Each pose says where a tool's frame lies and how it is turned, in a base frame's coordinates. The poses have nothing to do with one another.
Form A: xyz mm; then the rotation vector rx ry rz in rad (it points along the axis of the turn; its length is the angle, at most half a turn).
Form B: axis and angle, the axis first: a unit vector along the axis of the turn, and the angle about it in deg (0 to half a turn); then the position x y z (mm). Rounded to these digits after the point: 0 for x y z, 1 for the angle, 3 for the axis.
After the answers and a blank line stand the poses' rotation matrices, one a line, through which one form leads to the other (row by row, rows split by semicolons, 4 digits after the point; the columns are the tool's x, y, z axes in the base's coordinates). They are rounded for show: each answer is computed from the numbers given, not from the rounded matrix.
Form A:
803 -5 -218 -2.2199 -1.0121 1.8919
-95 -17 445 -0.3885 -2.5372 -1.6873
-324 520 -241 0.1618 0.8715 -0.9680
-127 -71 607 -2.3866 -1.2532 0.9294
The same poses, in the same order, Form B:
-0.719 -0.328 0.613 176.9 803 -5 -218
-0.126 -0.826 -0.549 176.0 -95 -17 445
0.123 0.664 -0.738 75.2 -324 520 -241
-0.837 -0.440 0.326 163.4 -127 -71 607

0.0347 0.4379 -0.8984; 0.5043 -0.7837 -0.3625; -0.8628 -0.4405 -0.2480
-0.9656 0.2470 0.0811; 0.1703 0.3653 0.9152; 0.1965 0.8975 -0.3948
0.2667 0.7740 0.5743; -0.6521 0.5837 -0.4838; -0.7097 -0.2454 0.6604
0.4137 0.6271 -0.6600; 0.8136 -0.5799 -0.0410; -0.4085 -0.5201 -0.7501

